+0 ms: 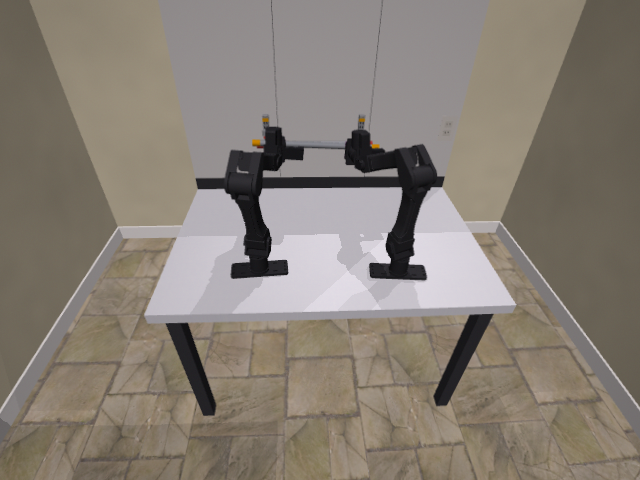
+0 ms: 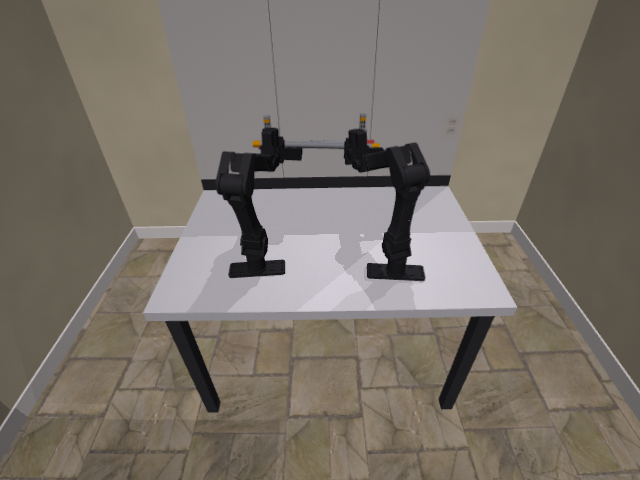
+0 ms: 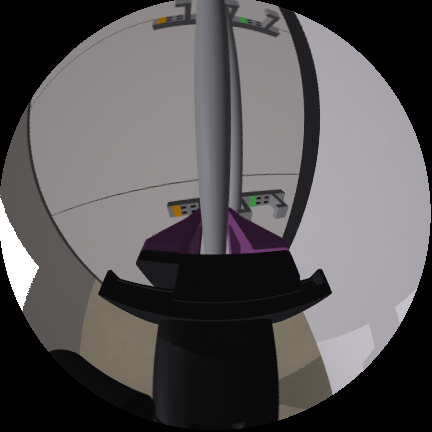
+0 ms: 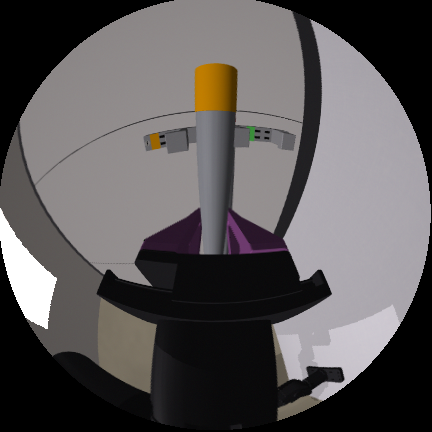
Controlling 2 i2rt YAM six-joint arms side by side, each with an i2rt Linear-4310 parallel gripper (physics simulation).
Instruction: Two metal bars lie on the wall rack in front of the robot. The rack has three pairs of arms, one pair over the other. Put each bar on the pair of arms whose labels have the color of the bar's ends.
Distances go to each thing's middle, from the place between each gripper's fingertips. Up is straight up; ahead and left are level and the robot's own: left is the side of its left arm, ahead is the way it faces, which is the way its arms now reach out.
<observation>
Right now the orange-ended bar (image 4: 215, 84) is 14 cm to the left of my right hand, 1 cm behind it and 1 cm above it.
I see the orange-ended bar 16 cm to the right of my left hand.
</observation>
